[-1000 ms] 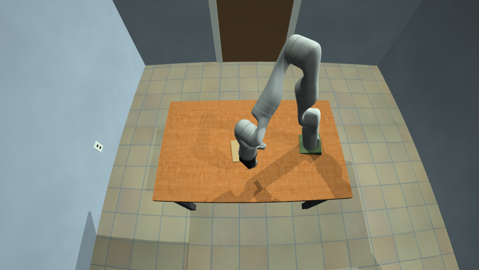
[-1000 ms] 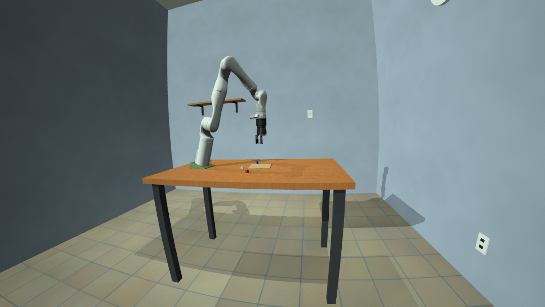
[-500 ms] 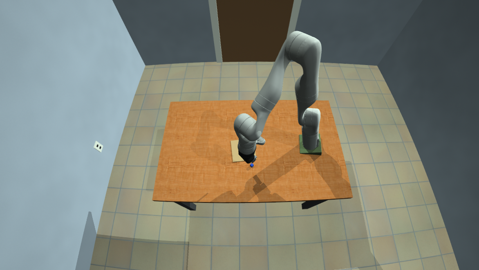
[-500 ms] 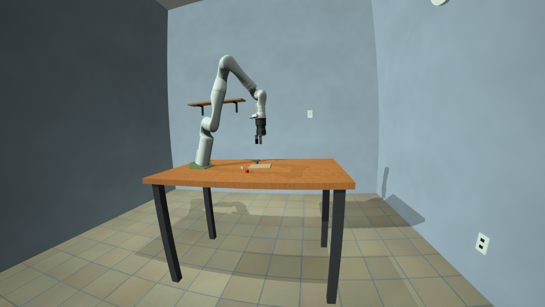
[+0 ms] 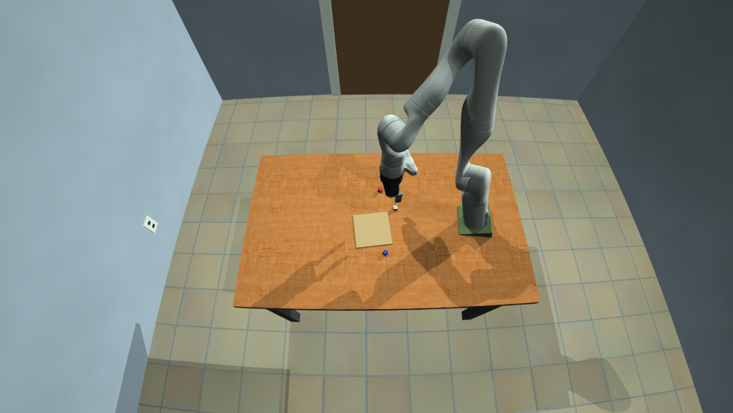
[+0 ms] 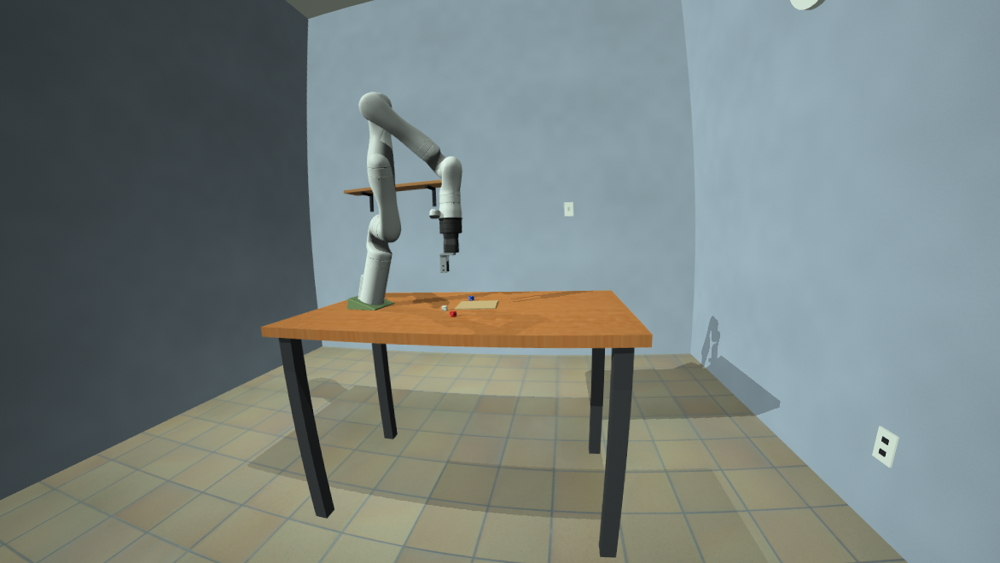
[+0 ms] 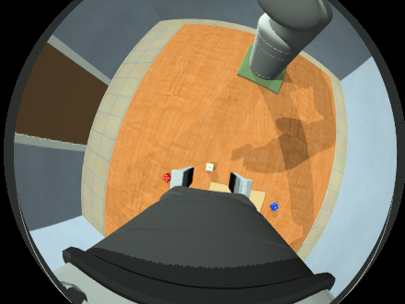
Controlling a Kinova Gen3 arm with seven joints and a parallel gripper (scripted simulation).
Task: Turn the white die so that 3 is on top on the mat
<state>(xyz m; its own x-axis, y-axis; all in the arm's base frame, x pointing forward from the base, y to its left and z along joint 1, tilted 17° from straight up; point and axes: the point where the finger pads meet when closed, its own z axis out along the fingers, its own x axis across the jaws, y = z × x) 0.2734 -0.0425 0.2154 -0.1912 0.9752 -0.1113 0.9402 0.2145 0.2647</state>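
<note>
Right now my hand is 1 cm past the white die, 1 cm to the left of it and 14 cm above it. Round my hand: blue die: 4 cm ahead, 18 cm to the left, 14 cm below; then red die: 5 cm ahead, 10 cm to the right, 14 cm below; then tan mat: 9 cm ahead, 8 cm to the left, 15 cm below.
</note>
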